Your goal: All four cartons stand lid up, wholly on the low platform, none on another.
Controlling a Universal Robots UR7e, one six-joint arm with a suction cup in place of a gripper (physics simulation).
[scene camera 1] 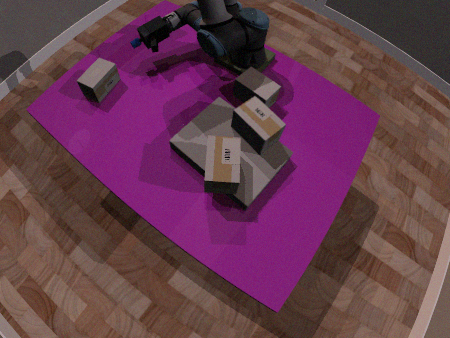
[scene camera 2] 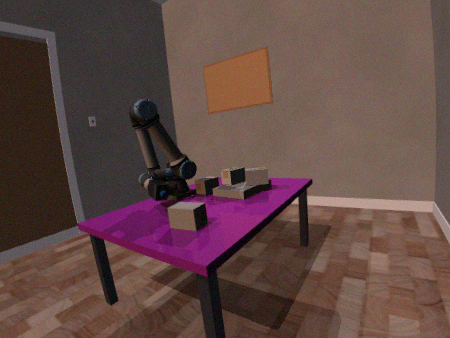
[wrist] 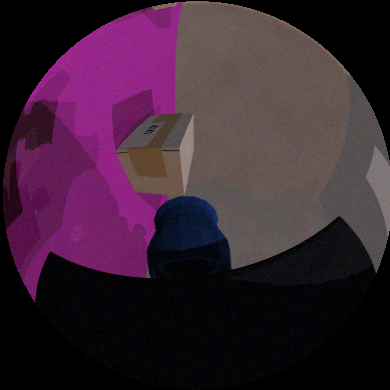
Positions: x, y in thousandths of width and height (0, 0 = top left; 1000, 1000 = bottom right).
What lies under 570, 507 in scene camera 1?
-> A low grey platform.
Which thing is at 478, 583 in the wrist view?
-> The suction cup.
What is the suction cup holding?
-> Nothing.
